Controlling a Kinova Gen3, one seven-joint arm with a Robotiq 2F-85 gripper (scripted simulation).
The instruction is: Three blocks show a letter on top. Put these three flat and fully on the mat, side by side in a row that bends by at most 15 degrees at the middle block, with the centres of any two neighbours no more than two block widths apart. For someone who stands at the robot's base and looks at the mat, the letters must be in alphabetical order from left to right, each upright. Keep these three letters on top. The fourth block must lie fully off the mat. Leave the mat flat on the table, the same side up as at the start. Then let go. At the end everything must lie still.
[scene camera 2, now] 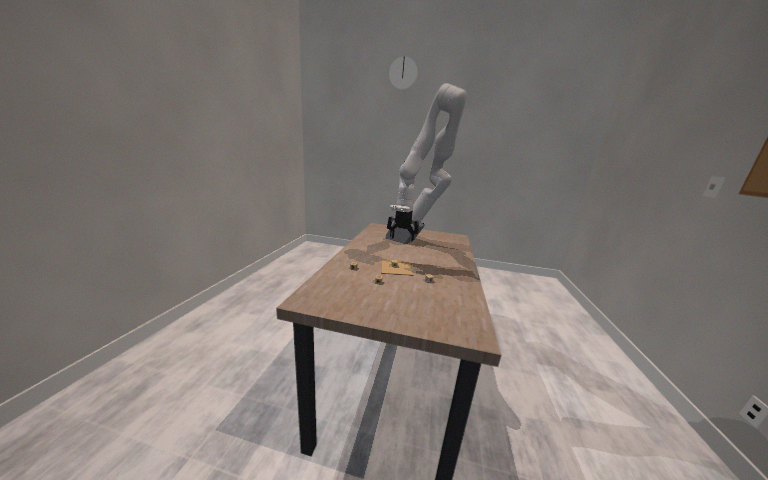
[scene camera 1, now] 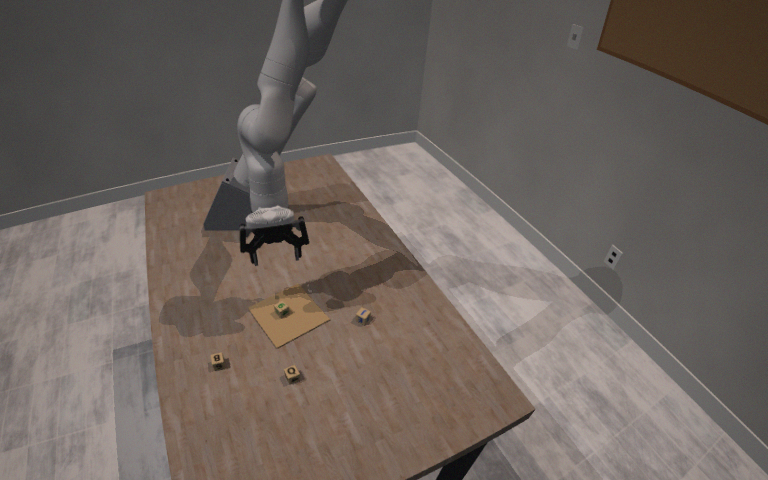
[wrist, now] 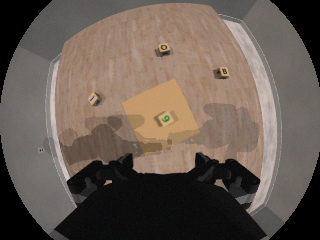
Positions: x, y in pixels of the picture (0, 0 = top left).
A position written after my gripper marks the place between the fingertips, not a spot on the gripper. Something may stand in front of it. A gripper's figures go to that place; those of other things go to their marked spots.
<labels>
My gripper [scene camera 1: 276, 260]: 93 cm from the lens. A mat [scene camera 1: 305, 315]: 96 cm from the lens.
</labels>
